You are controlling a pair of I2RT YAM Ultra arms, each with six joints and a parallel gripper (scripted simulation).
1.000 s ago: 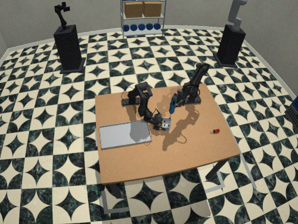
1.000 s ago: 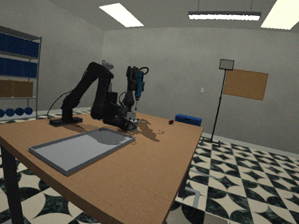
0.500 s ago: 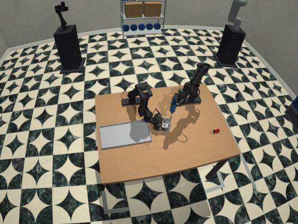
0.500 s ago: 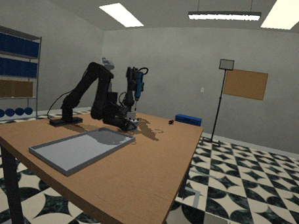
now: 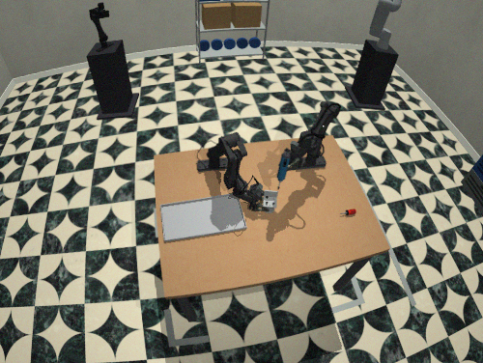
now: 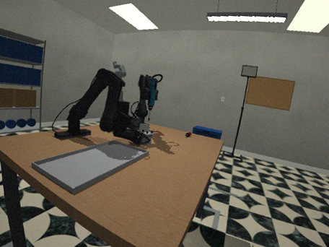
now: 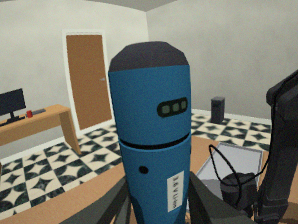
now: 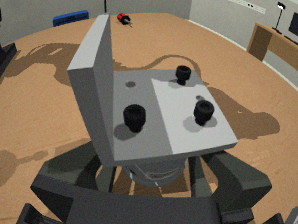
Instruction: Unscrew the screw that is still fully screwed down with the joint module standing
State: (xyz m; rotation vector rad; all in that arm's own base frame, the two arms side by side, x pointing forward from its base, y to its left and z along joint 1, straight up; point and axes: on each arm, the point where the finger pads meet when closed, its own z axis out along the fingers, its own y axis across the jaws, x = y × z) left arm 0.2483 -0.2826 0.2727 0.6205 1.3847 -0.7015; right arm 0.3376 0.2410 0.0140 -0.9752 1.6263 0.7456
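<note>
My right gripper is now 5 cm below the grey l-shaped bracket. From my right hand the other things lie so: red-handled screwdriver 6 cm ahead, 45 cm to the left, 1 cm below; then screw 3 cm behind, 4 cm to the left, 11 cm above; then grey tray 4 cm ahead, 35 cm to the right, 2 cm below.
</note>
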